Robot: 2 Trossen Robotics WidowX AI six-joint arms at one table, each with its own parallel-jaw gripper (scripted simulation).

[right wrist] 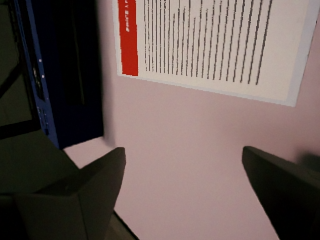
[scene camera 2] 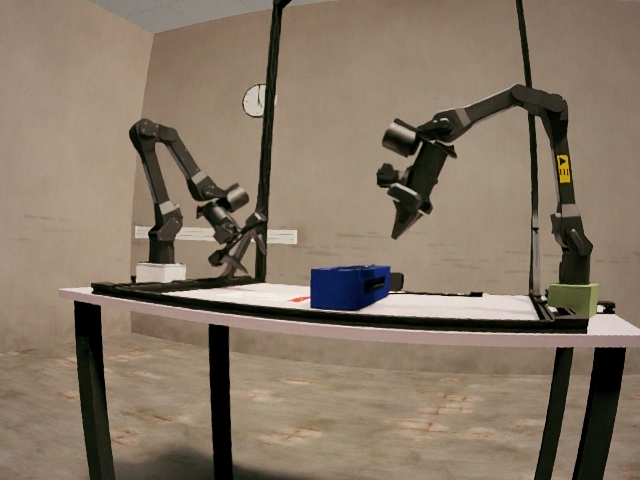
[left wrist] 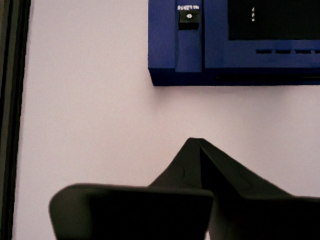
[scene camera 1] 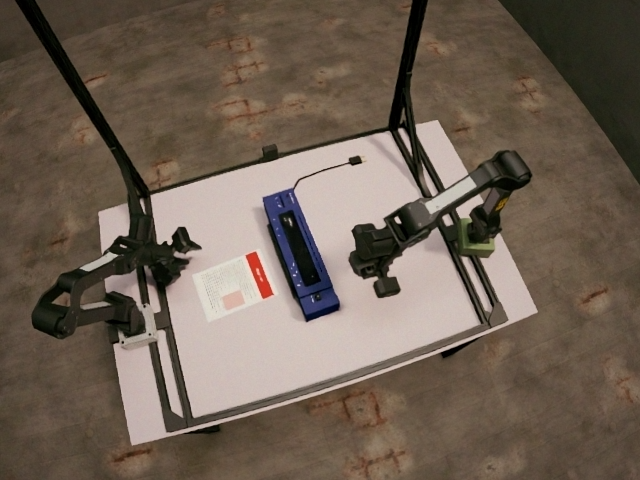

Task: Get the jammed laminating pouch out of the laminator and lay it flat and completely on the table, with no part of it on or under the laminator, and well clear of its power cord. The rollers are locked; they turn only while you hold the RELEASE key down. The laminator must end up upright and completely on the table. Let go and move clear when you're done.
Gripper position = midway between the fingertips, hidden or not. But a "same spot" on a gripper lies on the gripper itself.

my left gripper: scene camera 2 393,238; left wrist 194,145; scene camera 1 359,275; not seen in the right wrist view (out of frame)
my right gripper: right wrist; scene camera 2; scene camera 1 195,255; not seen in the left wrist view (out of frame)
same spot on my right gripper: [right wrist: 87,196] = [scene camera 2: 254,240]
